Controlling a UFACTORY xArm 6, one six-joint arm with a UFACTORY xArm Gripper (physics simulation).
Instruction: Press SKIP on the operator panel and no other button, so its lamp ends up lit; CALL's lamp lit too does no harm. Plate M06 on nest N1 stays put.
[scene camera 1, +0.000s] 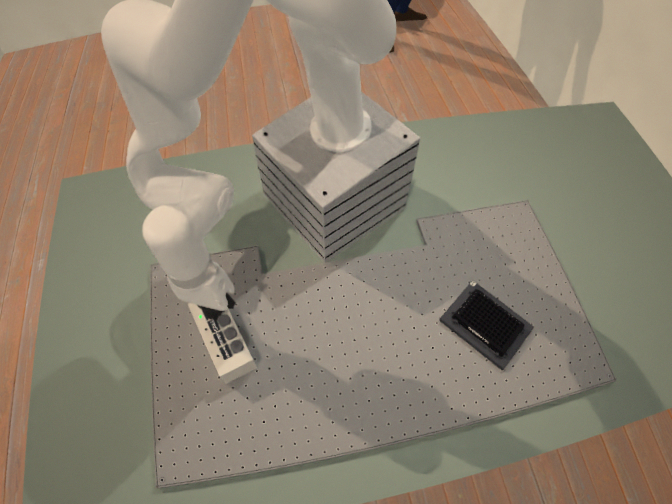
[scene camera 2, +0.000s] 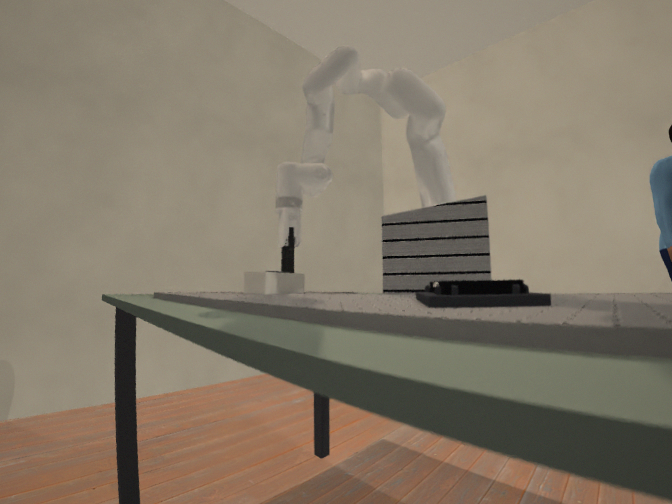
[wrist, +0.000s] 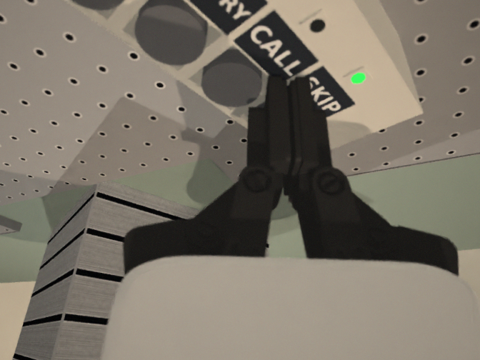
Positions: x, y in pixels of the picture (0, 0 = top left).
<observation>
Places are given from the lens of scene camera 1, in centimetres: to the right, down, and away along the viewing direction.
my gripper (scene camera 1: 215, 313): -24, 12, 84
black plate M06 (scene camera 1: 494, 326): 32, 15, 86
dark nest N1 (scene camera 1: 501, 362): 33, 22, 83
</observation>
